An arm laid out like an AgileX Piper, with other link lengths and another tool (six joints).
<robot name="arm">
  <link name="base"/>
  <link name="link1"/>
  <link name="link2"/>
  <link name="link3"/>
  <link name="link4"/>
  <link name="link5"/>
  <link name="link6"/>
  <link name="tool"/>
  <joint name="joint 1" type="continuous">
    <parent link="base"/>
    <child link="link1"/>
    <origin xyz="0 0 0.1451" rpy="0 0 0"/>
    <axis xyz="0 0 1"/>
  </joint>
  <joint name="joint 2" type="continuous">
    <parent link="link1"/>
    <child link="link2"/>
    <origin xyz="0 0 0" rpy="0 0 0"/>
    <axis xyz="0 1 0"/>
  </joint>
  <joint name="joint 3" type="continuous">
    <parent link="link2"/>
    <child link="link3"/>
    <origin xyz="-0.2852 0 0.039" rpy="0 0 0"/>
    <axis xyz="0 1 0"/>
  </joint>
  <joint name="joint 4" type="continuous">
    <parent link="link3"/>
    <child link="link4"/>
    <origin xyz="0.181 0 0.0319" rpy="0 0 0"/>
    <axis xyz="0.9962 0 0.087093"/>
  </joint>
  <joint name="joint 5" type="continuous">
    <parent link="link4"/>
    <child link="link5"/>
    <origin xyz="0 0 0" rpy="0 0 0"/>
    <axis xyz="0 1 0"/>
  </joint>
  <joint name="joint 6" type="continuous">
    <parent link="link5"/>
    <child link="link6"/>
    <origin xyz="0.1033 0 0.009" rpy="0 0 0"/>
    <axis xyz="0.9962 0 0.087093"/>
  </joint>
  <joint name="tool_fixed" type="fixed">
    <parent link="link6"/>
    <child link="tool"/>
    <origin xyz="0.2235 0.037 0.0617" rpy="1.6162 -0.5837 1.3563"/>
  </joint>
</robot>
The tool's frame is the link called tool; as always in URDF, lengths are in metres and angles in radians. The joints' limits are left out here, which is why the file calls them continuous.
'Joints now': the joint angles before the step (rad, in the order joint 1, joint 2, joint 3, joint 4, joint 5, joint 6). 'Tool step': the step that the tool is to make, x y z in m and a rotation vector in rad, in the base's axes. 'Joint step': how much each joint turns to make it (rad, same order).
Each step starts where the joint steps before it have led.
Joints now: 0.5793, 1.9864, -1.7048, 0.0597, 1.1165, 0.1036
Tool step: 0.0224, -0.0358, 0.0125, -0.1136, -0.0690, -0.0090
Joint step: 0.0000, -0.0031, -0.0859, -0.1421, 0.0936, 0.0301
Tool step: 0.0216, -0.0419, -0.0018, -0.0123, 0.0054, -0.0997
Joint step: -0.0958, 0.0010, 0.0002, -0.0088, 0.0100, 0.0041
